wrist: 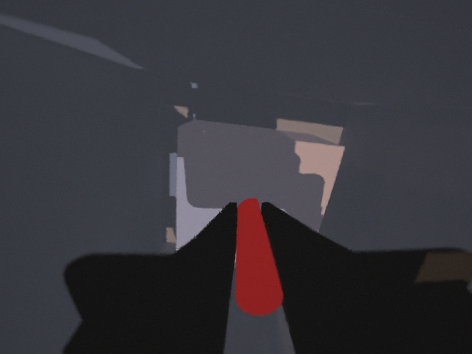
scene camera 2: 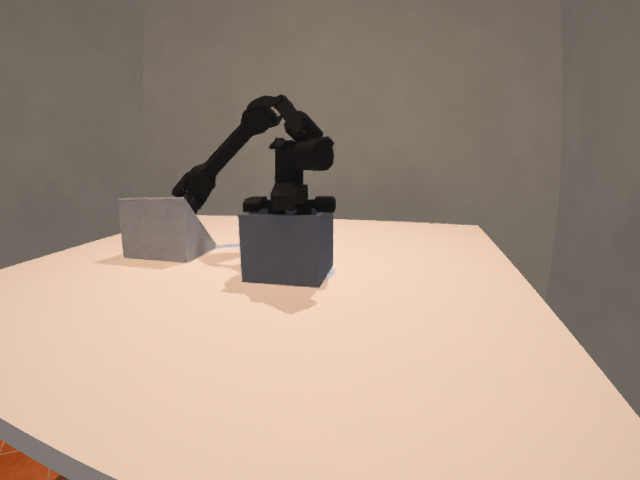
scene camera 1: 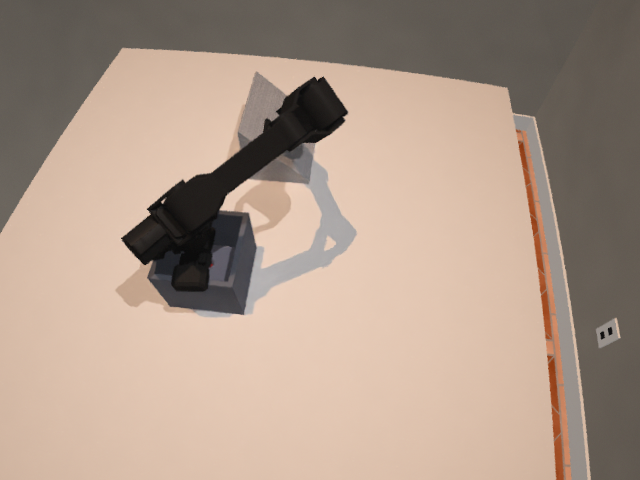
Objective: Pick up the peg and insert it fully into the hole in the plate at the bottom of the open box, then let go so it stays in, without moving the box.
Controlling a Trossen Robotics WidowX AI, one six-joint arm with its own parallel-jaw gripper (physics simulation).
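Frame: origin at the arm's base, x ahead, y right, z down, level; centimetres.
Seen in the pictures: gripper, fingertip midpoint: [wrist: 248,209] [scene camera 1: 205,263]; arm's base at its link origin: [scene camera 2: 179,218].
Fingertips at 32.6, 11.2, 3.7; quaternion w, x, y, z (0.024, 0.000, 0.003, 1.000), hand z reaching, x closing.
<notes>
Offsets run from my fingertips to a thing's top centre, as dx, dy, dz. Level surfaces: height alone.
The open box {-0.3, -0.4, -7.5} [scene camera 1: 244,281] [scene camera 2: 281,248] is dark blue-grey and stands on the table. My gripper [wrist: 248,209] is shut on the red peg {+0.0, -0.1, -5.8} [wrist: 258,270] [scene camera 1: 211,264]. The gripper body is over the box opening, and its fingers reach down inside, hidden by the walls in scene camera 2. In the wrist view the peg runs between the two black fingers, leaning a little across the view. The plate {-0.3, -0.4, +0.2} [wrist: 240,160] lies at the box bottom, partly lit and partly in shadow. The hole does not show, and I cannot tell whether the peg's lower end is in it.
A grey wedge-shaped block [scene camera 1: 258,111] [scene camera 2: 155,227] stands on the table {dz +6.3} [scene camera 1: 387,335] [scene camera 2: 413,351], beside the box and partly behind the arm in scene camera 1. The box walls [wrist: 75,150] stand close around the fingers. A wall socket [scene camera 1: 607,333] is at the right.
</notes>
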